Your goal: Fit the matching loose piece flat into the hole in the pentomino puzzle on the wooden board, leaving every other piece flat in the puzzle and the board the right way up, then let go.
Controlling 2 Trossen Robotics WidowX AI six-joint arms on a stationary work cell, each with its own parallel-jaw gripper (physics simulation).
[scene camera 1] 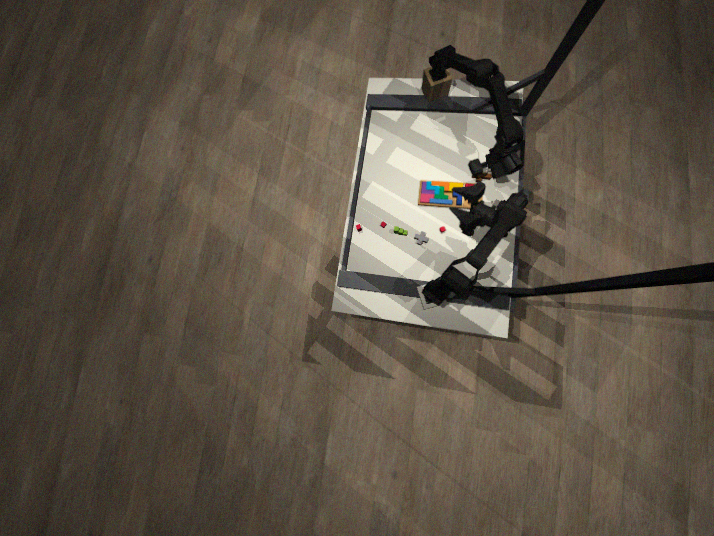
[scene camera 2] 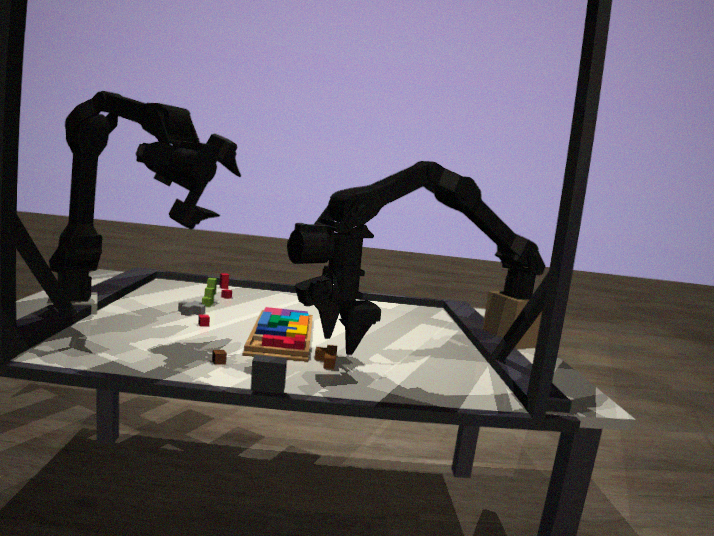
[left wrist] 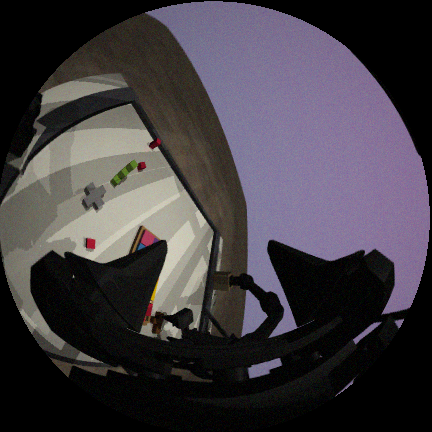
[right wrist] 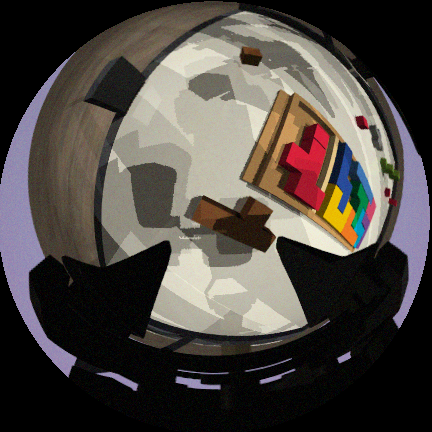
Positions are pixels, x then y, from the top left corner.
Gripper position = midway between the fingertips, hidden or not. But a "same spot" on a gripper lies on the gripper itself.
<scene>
my left gripper: scene camera 1; scene camera 2; left wrist 218, 245; not seen in the right wrist view (out of frame)
same spot on my left gripper: (scene camera 1: 459, 213) = (scene camera 2: 203, 208)
</scene>
